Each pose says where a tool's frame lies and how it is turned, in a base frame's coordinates. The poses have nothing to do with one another.
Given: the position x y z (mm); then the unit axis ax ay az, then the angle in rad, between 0 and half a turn.
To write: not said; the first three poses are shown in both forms.
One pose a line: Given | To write
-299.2 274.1 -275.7 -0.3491 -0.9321 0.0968 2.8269 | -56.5 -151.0 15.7 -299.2 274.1 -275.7
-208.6 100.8 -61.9 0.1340 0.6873 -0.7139 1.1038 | 8.5 43.5 -45.1 -208.6 100.8 -61.9
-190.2 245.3 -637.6 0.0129 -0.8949 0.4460 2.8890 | 2.1 -148.1 73.8 -190.2 245.3 -637.6
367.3 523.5 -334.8 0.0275 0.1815 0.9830 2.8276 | 4.5 29.4 159.3 367.3 523.5 -334.8
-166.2 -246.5 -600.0 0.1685 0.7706 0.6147 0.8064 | 7.8 35.6 28.4 -166.2 -246.5 -600.0
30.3 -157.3 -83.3 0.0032 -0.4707 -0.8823 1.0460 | 0.2 -28.2 -52.9 30.3 -157.3 -83.3
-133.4 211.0 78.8 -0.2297 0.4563 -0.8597 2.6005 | -34.2 68.0 -128.1 -133.4 211.0 78.8
